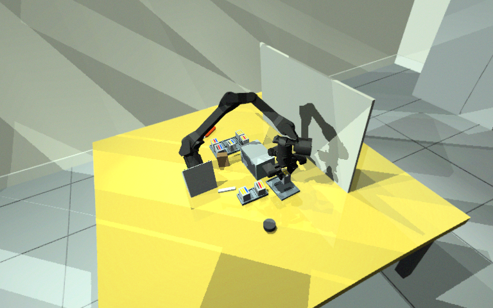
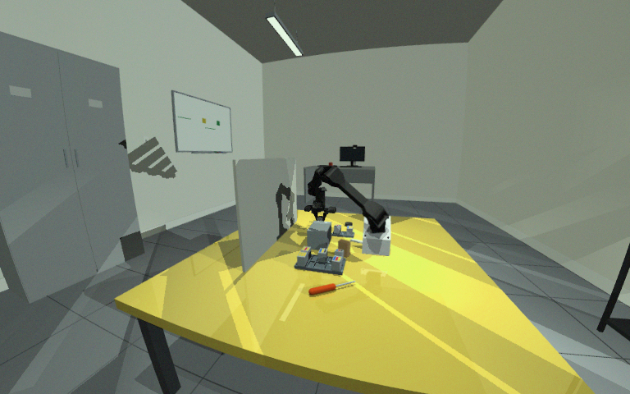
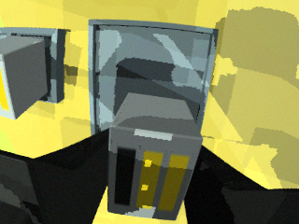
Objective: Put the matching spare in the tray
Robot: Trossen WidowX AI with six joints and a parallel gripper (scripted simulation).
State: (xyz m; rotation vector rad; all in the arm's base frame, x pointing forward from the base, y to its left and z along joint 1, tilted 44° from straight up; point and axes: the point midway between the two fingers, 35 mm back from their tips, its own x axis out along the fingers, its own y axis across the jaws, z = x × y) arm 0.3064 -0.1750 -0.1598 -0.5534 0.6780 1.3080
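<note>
Now: gripper tip 50 mm above the flat tray and 10 mm past it. Also, from my gripper tip: mounted unit: 190 mm to the left, 20 mm behind, 10 mm below; then grey spare: 20 mm above; then rack: 140 mm behind, 50 mm below, 40 mm to the left.
</note>
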